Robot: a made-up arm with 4 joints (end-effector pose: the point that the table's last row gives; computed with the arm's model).
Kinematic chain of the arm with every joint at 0, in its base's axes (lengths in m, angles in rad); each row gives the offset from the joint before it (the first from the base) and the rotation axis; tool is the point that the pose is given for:
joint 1: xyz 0 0 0.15 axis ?
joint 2: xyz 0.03 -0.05 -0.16 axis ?
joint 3: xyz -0.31 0 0.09 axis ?
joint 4: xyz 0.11 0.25 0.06 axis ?
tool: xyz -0.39 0 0.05
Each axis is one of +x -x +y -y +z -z.
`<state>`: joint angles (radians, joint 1 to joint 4).
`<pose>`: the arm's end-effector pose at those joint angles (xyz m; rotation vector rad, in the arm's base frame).
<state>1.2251 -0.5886 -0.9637 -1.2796</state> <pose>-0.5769 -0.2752 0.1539 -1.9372 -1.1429 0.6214</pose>
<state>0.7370 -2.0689 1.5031 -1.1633</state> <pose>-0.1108 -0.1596 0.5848 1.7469 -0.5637 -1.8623</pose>
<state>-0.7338 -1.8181 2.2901 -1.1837</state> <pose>-0.2411 -0.1980 0.0908 -2.2547 0.1634 1.9218</pose>
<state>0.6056 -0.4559 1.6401 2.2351</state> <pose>-0.2975 0.1377 0.3068 0.8666 0.6068 -1.5946</pose>
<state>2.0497 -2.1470 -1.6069 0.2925</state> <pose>0.0546 -0.0742 0.7747 0.3316 0.9550 1.2342</pose>
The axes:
joint 1: -x
joint 2: -z
joint 3: +y
joint 4: +x

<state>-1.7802 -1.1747 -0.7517 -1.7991</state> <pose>-0.4569 0.3122 -0.2336 0.4243 -0.9453 -0.8876</pose>
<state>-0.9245 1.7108 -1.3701 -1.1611</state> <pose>0.3849 0.4721 0.2304 -1.3220 0.7322 -1.6160</pose>
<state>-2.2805 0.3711 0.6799 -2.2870</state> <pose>-0.3416 -0.3593 0.3731 0.1199 -0.1697 0.7415</pose>
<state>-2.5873 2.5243 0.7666 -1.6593</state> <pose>0.5893 -0.0689 -0.0005 1.3204 2.0562 1.6640</pose>
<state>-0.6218 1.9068 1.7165 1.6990</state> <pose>0.2905 -0.0444 0.3633 -1.4905 -0.2578 1.7143</pose>
